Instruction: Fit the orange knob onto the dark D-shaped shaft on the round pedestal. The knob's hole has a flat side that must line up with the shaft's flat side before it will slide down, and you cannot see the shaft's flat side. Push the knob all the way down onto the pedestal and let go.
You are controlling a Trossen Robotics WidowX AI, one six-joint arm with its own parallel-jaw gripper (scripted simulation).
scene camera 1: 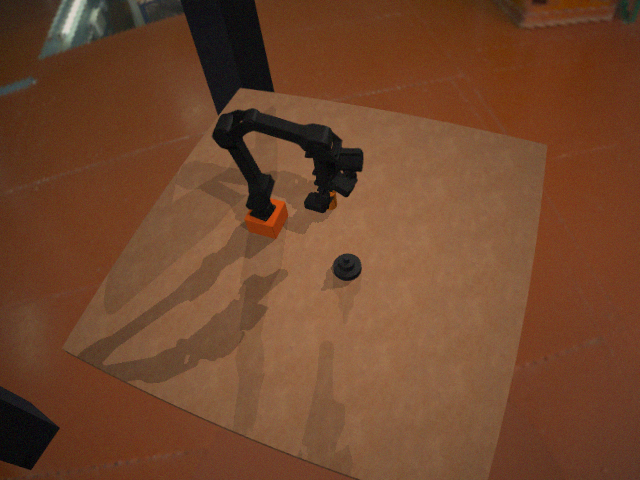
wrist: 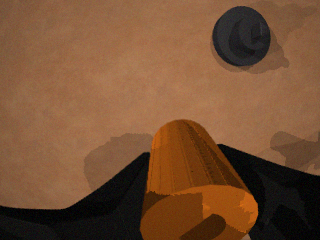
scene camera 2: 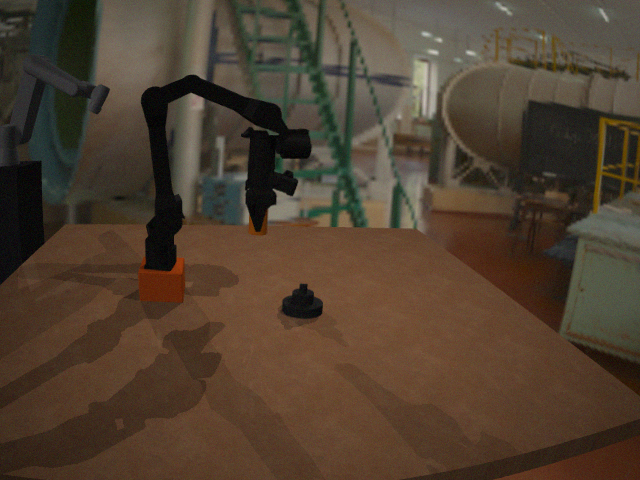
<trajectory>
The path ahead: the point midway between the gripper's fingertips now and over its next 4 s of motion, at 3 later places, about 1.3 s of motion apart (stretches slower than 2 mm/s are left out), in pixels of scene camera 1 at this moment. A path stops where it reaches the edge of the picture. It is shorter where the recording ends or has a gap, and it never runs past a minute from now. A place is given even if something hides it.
My gripper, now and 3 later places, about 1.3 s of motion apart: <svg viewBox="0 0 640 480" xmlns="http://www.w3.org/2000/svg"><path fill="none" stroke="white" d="M329 202L342 234L346 255L345 255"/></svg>
</trajectory>
